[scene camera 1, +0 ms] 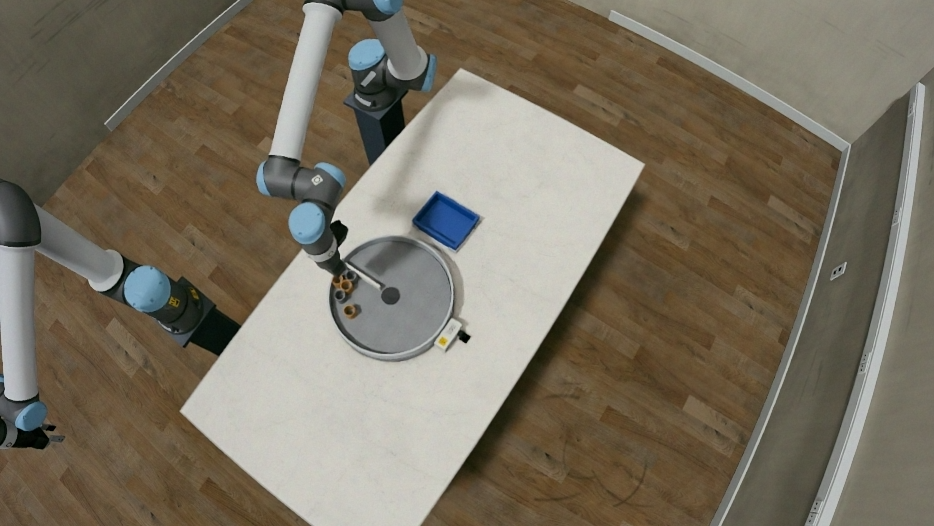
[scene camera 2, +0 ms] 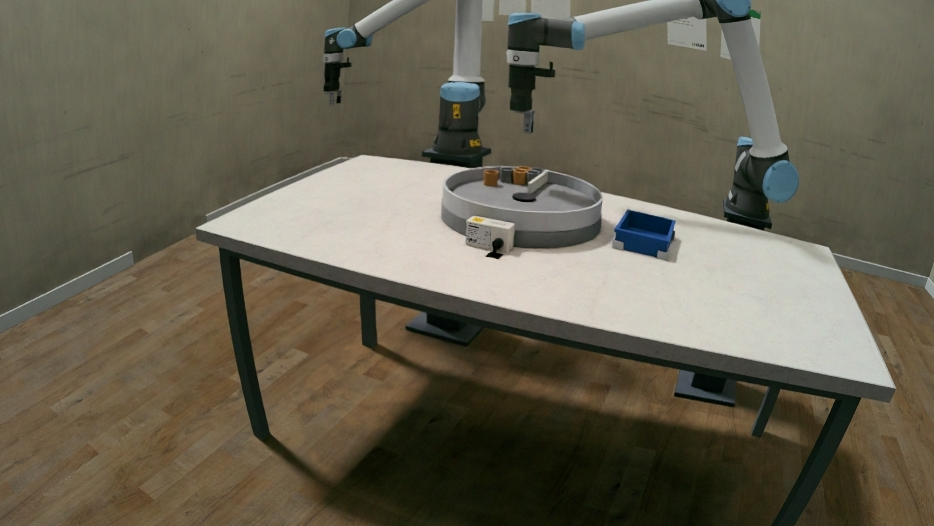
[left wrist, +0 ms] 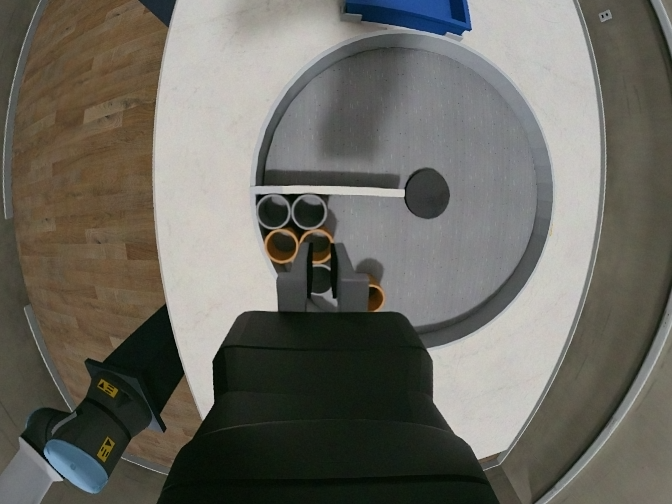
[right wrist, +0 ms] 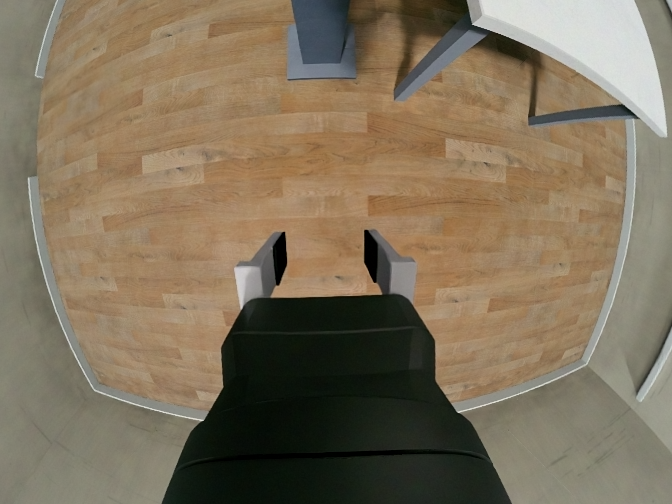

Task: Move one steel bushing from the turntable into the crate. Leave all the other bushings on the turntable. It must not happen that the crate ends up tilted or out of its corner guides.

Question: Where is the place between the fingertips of my right gripper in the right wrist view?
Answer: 325, 246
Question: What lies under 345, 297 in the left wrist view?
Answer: My left gripper.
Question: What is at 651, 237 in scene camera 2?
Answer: A blue crate.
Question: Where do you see a blue crate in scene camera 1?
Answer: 440, 214
